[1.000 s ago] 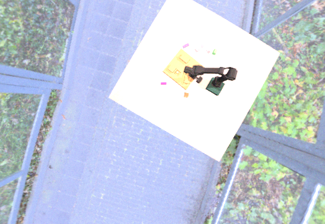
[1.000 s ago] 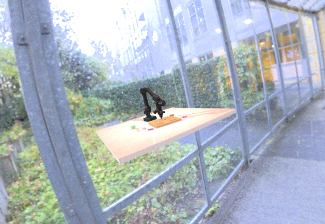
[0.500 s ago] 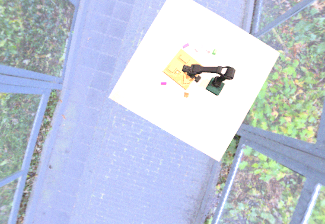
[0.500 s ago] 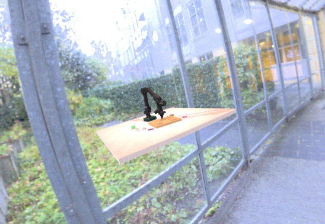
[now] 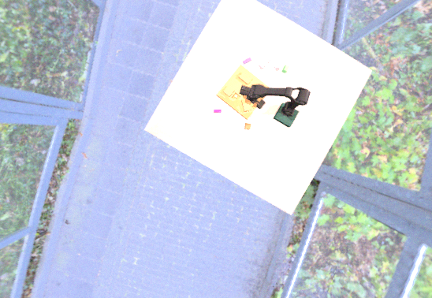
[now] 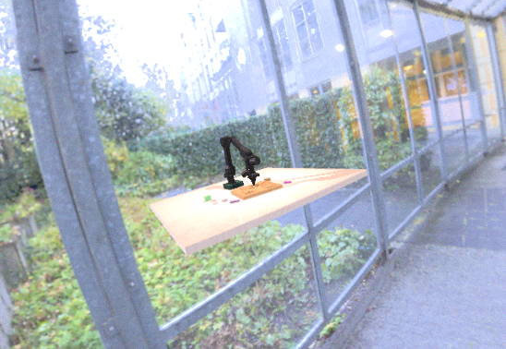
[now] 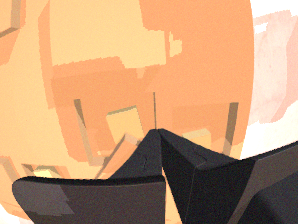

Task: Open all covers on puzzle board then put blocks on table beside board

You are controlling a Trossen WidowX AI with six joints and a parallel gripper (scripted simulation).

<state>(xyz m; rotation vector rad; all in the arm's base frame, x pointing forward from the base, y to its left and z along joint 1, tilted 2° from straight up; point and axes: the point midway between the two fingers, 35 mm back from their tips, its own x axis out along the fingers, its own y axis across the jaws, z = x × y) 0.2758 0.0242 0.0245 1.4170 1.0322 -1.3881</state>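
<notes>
Now: the puzzle board 80 mm ahead of my gripper tip, 40 mm to the right of it and 10 mm below it. Round my gripper tip: lilac block (270 mm to the right, 130 mm ahead, 20 mm below); green block (320 mm to the right, 160 mm behind, 10 mm below); pink block (190 mm ahead, 170 mm to the left, 20 mm below).
</notes>
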